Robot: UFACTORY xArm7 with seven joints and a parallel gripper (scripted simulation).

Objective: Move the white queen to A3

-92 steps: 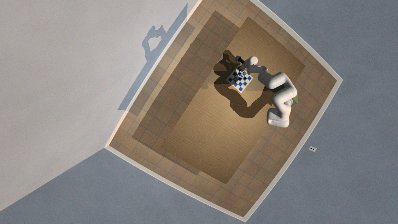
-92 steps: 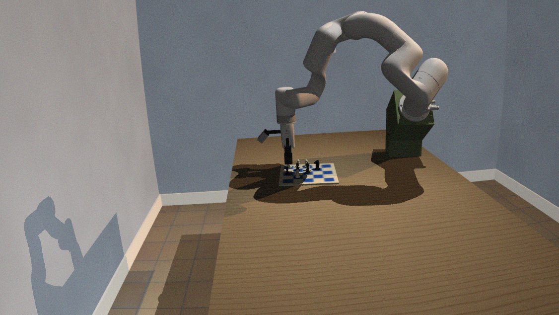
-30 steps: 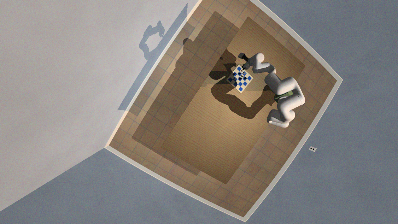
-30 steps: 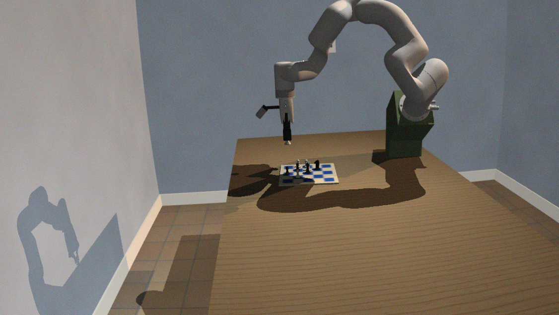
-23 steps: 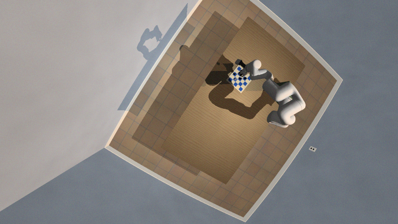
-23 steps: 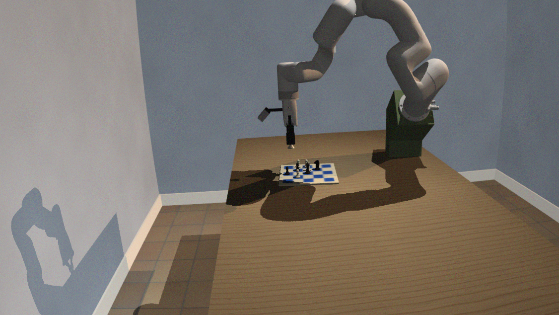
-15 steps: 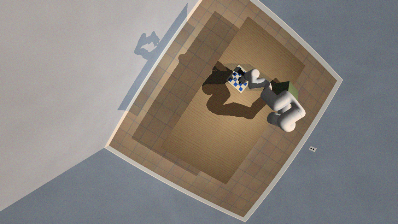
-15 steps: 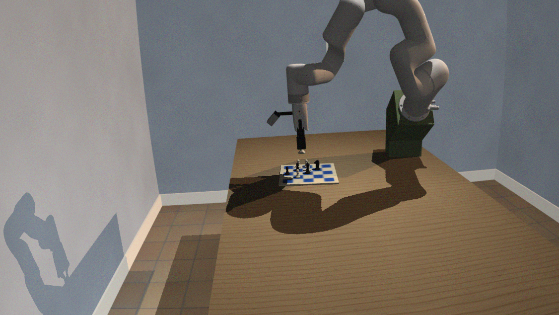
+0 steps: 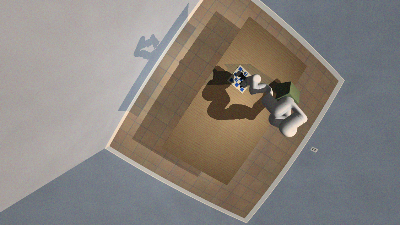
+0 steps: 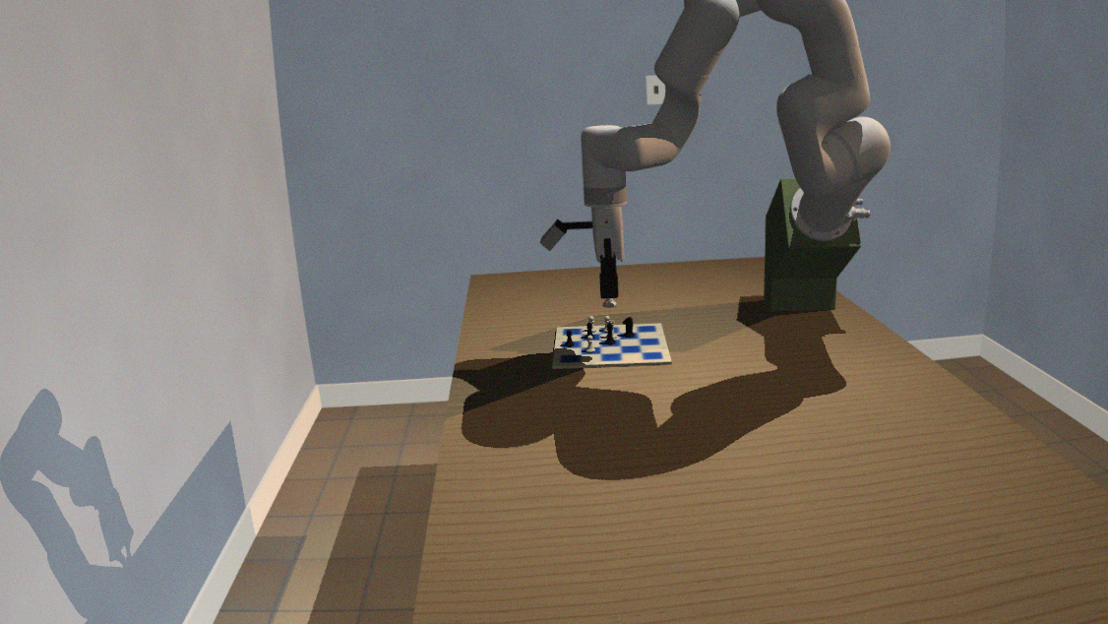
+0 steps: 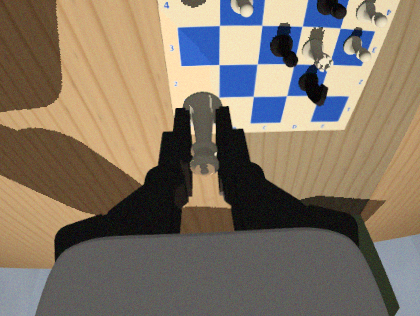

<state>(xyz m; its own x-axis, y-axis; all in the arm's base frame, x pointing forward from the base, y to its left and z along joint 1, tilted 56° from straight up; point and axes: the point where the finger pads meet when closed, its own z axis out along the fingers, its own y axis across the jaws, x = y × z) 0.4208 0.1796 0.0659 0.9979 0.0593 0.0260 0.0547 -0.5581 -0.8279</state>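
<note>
Now: hand 70 mm to the left of the chessboard and 140 mm above it. Round my hand: black knight 30 mm behind, 120 mm to the right, 120 mm below; then white queen 10 mm below.
</note>
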